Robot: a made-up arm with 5 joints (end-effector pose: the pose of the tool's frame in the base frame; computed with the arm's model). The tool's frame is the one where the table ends. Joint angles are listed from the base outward.
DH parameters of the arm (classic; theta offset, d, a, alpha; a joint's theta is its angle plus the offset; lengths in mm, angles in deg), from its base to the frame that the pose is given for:
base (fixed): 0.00 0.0 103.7 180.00
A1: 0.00 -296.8 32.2 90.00
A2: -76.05 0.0 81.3 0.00
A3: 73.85 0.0 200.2 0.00
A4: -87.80 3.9 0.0 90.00
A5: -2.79 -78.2 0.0 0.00
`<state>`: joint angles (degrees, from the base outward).
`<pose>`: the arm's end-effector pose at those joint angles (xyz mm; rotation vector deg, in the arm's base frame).
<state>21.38 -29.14 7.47 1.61 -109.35</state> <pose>354.1 -93.9 483.1 92.13 -90.91 -83.18</pose>
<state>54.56 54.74 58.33 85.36 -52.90</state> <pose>85.1 32.9 164.0 -1.20 121.30 -71.74</pose>
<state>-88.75 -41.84 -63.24 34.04 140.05</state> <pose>98.9 -39.8 633.8 70.09 155.55 -26.22</pose>
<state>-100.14 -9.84 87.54 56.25 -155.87</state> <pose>93.9 32.7 127.8 -35.42 -29.09 -55.52</pose>
